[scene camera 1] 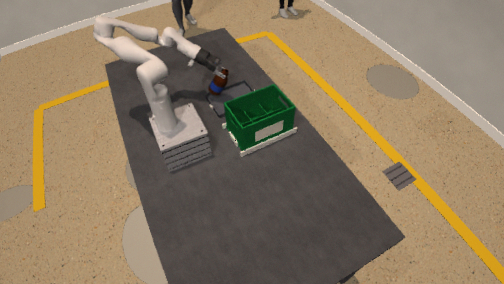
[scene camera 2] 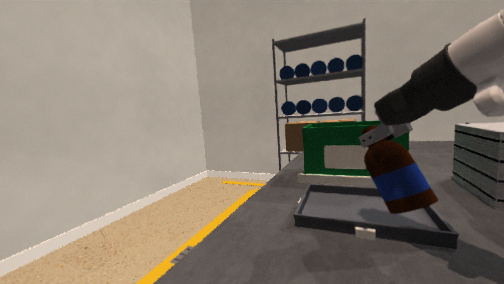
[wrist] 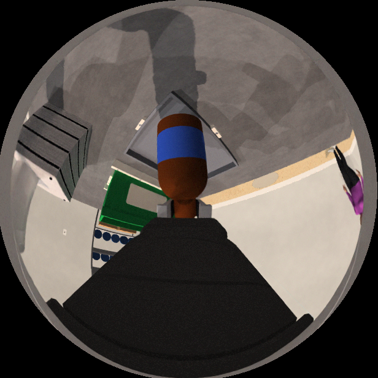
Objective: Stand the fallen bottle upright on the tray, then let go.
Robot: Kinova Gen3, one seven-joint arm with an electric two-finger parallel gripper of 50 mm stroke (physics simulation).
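Places are measured from the arm's base along level axes (x ahead, y left, z up), in centimetres.
Pixels of known places: gripper, between the fingertips: [scene camera 1: 226, 75] [scene camera 2: 369, 141]; arm's base, origin of its link: [scene camera 1: 167, 124].
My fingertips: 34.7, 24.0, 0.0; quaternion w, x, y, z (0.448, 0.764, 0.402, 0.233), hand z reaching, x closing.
Note:
Ahead of a thing's pixels: the offset from my fingertips to its middle, as dx, dy, dz.
The brown bottle {-3.3, +1.7, -4.1} [scene camera 1: 217, 84] [scene camera 2: 401, 177] [wrist: 182, 145] with a blue band is tilted, neck up, its base leaning toward the robot's base side. My gripper [scene camera 1: 220, 73] [scene camera 2: 382, 136] [wrist: 184, 205] is shut on the bottle's neck. In scene camera 2 the bottle's base hangs over the right part of the dark tray [scene camera 1: 218, 116] [scene camera 2: 330, 229] [wrist: 225, 155], and a shadow lies on the tray floor below it. The base looks a little above the tray; exact contact cannot be told.
A green crate {+7.4, -28.5, -7.2} [scene camera 1: 262, 125] [scene camera 2: 314, 150] [wrist: 114, 195] stands beside the tray on white rails. The arm's ribbed pedestal [scene camera 1: 187, 154] [scene camera 2: 477, 162] [wrist: 60, 145] stands on the other side. A shelf rack [scene camera 2: 320, 39] stands behind, and people stand beyond the table.

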